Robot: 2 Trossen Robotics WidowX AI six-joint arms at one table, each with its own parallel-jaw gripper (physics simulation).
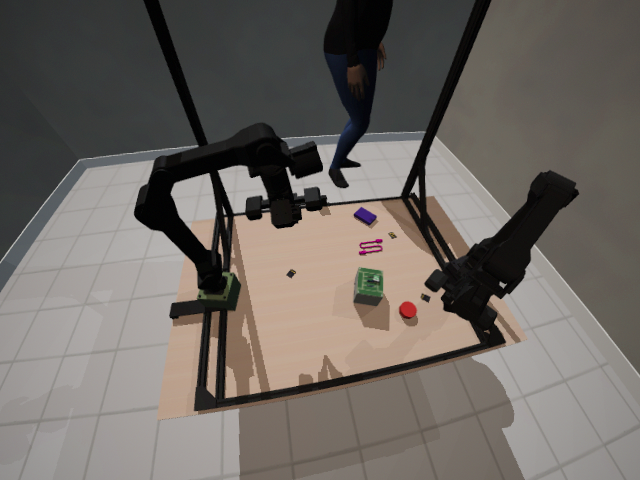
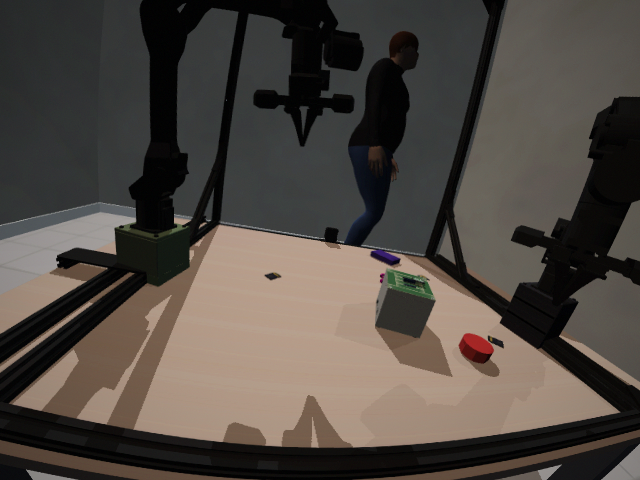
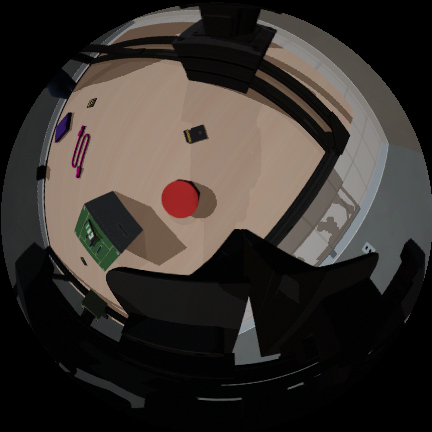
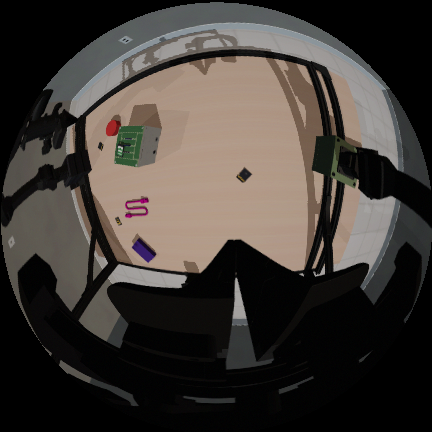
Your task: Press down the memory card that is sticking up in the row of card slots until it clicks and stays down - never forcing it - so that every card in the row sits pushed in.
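Places are measured from the left arm's base along level axes (x ahead, y left, z up), in centimetres.
Where they show: left gripper, fingertip midpoint: (image 1: 444,309) (image 2: 554,304) (image 3: 239,235) (image 4: 76,119); right gripper, fingertip midpoint: (image 2: 302,146) (image 4: 233,245); left arm's base at its link origin: (image 1: 469,268) (image 2: 549,291) (image 3: 228,28) (image 4: 64,171); right arm's base at its link origin: (image 1: 215,285) (image 2: 154,226) (image 3: 89,312) (image 4: 347,162).
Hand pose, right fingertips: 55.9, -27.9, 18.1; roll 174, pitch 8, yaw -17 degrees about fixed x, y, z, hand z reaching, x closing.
Each offset is from my right fingertips to the top centre of the thing, as dx, dy, dz.
A grey box with a green board of card slots on top (image 1: 369,282) (image 2: 406,305) (image 3: 105,230) (image 4: 134,145) stands on the table, right of centre. A pale card {-23.5, +17.0, -20.1} (image 3: 90,232) (image 4: 120,151) shows in the row; I cannot tell how far it sticks up. My right gripper (image 1: 285,220) (image 2: 302,141) (image 4: 233,245) is shut and empty. It hangs high over the table's far left, well away from the box. My left gripper (image 1: 448,297) (image 3: 239,235) is shut and empty. It sits low at the right edge, beyond the red button.
A red round button {-31.0, +29.5, -27.0} (image 1: 408,310) (image 2: 476,348) (image 3: 179,198) lies right of the box. Loose cards {+1.6, -0.7, -29.4} (image 1: 291,273) {-40.9, +28.1, -29.4} (image 1: 425,297) {-46.2, -1.9, -29.4} (image 1: 391,234), a magenta cable {-33.7, +0.1, -28.7} (image 1: 370,247) and a purple block {-40.1, -15.9, -27.8} (image 1: 365,215) lie around. Black frame posts (image 1: 442,105) ring the table. A person (image 1: 356,86) stands behind.
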